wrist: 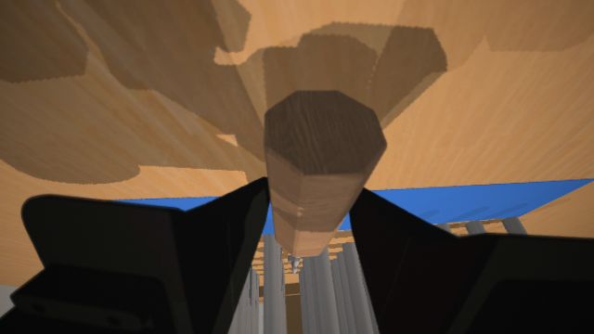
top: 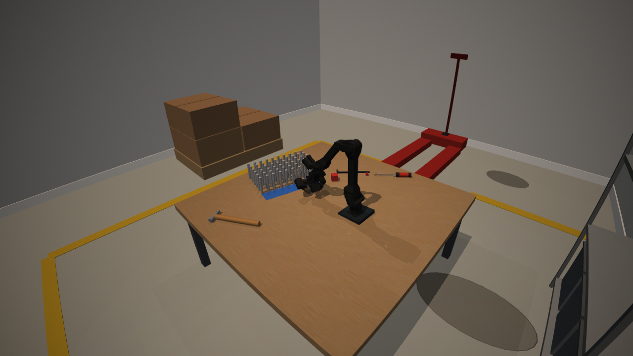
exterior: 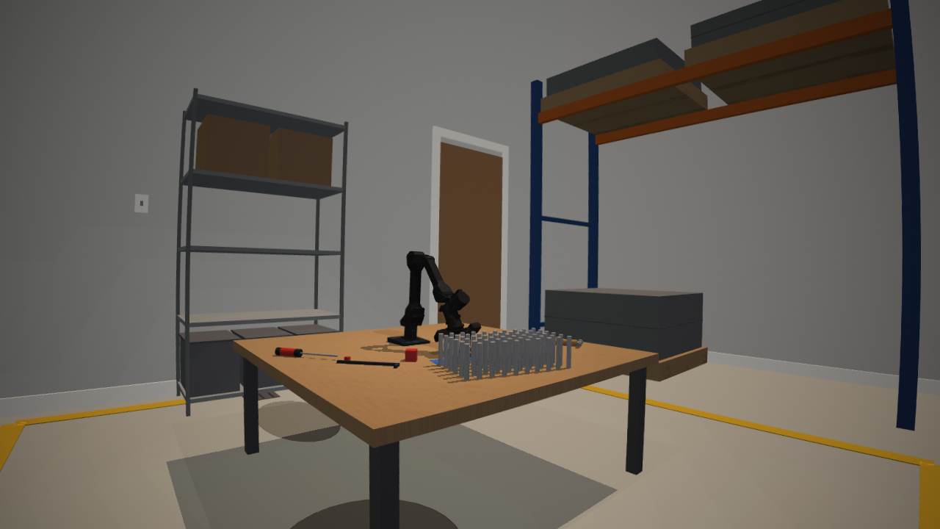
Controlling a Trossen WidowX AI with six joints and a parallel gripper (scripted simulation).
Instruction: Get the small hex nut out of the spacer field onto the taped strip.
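Right now the blue taped strip is 8 cm ahead of my gripper tip, 4 cm to the left of it and 2 cm below it. Also, from my gripper tip: red cube 22 cm to the right; then hook tool 10 cm ahead, 1 cm to the right; then hex nut 21 cm ahead, 1 cm to the right, 1 cm below.
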